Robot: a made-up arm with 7 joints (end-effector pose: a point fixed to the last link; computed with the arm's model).
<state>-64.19 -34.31 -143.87 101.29 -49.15 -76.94 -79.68</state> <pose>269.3 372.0 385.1 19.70 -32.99 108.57</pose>
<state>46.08 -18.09 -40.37 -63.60 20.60 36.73 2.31</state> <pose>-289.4 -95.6 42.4 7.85 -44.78 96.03</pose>
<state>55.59 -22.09 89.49 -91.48 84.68 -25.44 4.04</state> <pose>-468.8 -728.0 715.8 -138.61 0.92 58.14</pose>
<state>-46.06 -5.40 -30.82 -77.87 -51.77 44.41 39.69</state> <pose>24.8 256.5 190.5 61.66 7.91 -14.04</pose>
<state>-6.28 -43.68 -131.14 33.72 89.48 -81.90 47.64</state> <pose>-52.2 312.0 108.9 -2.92 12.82 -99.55</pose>
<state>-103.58 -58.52 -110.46 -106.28 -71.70 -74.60 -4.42</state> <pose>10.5 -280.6 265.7 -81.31 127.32 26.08</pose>
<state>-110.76 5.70 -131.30 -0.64 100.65 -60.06 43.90</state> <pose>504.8 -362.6 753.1 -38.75 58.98 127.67</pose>
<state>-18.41 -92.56 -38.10 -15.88 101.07 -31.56 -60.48</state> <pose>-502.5 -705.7 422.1 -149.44 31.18 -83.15</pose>
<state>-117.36 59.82 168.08 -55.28 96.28 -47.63 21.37</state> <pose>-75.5 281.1 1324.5 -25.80 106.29 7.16</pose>
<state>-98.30 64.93 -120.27 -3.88 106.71 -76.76 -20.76</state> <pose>342.8 -171.5 1347.0 115.71 -41.87 -90.48</pose>
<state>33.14 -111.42 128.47 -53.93 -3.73 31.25 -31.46</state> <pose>-602.9 -485.8 202.4 -73.84 47.77 -100.87</pose>
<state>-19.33 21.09 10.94 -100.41 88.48 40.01 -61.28</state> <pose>-303.8 249.0 235.9 -93.59 -52.11 50.73</pose>
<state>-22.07 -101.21 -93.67 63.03 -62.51 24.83 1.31</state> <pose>-135.2 -332.5 157.2 45.84 -10.78 -8.06</pose>
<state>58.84 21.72 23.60 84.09 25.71 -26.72 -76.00</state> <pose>-663.5 -272.5 385.3 -7.65 113.99 -3.51</pose>
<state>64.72 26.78 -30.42 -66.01 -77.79 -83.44 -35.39</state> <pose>-382.3 -201.1 322.1 69.43 -23.51 -116.68</pose>
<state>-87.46 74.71 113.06 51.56 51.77 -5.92 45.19</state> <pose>-237.6 650.0 1000.3 -66.98 128.06 -85.19</pose>
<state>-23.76 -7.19 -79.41 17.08 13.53 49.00 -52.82</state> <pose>208.3 388.5 314.6 -7.51 -58.25 -6.80</pose>
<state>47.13 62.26 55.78 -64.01 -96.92 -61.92 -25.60</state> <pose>-518.5 -587.8 764.3 -20.92 -70.21 -81.12</pose>
